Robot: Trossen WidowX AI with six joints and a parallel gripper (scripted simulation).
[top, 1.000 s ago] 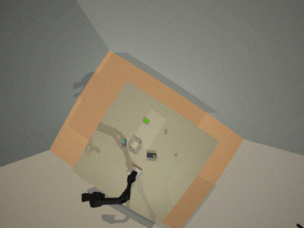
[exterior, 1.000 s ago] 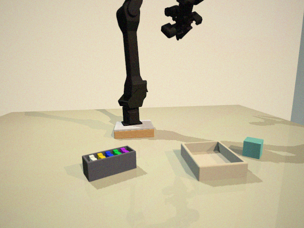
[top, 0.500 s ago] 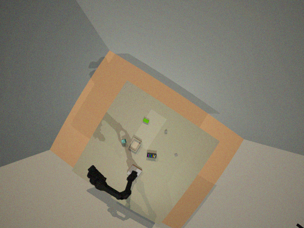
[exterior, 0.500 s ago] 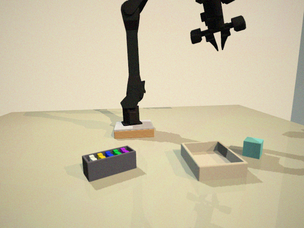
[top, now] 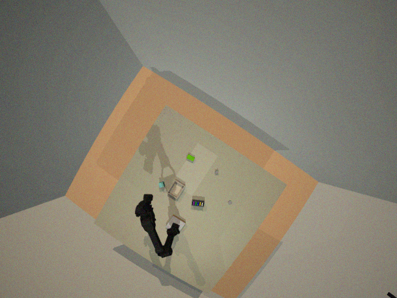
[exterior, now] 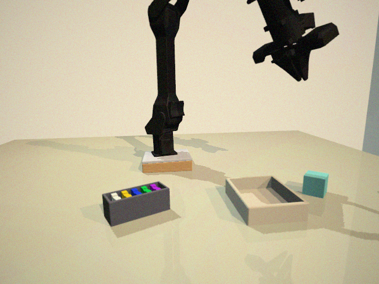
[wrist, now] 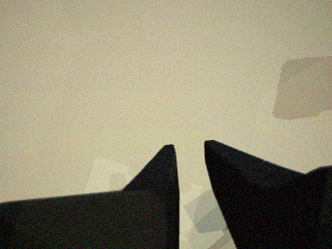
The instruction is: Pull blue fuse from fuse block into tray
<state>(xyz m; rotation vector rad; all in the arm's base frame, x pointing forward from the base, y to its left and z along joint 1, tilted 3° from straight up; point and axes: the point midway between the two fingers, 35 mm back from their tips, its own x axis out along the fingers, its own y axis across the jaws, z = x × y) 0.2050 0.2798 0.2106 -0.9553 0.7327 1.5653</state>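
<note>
The blue fuse is 80 mm ahead of my gripper tip, 390 mm to the right of it and 200 mm below it. From my gripper tip the other things lie so: green block (420 mm ahead, 180 mm to the right, 220 mm below); then teal cube (110 mm ahead, 40 mm to the right, 200 mm below); then beige tray (120 mm ahead, 170 mm to the right, 220 mm below).
</note>
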